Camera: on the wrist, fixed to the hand. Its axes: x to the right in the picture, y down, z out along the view.
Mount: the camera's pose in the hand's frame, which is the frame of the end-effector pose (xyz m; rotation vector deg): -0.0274 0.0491 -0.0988 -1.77 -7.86 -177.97
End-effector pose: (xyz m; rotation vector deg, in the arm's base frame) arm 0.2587 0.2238 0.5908 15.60 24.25 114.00
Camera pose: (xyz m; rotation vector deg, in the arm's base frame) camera 0.1938 0.1622 0.5207 -17.28 10.29 -61.33
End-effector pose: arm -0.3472 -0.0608 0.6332 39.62 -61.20 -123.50
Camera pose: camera -0.2467 -0.1134 0.6258 -45.00 -30.39 41.66
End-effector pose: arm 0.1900 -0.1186 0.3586 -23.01 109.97 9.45
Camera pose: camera 0.0951 -0.0972 0.4175 -137.25 -30.56 -90.19
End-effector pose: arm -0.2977 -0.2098 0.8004 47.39 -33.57 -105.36
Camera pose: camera -0.1862 -0.2063 0.7786 -26.07 -40.32 65.77
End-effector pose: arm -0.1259 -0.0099 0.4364 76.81 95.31 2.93
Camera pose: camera -0.1591 0.0378 0.5341 -117.02 93.20 -86.15
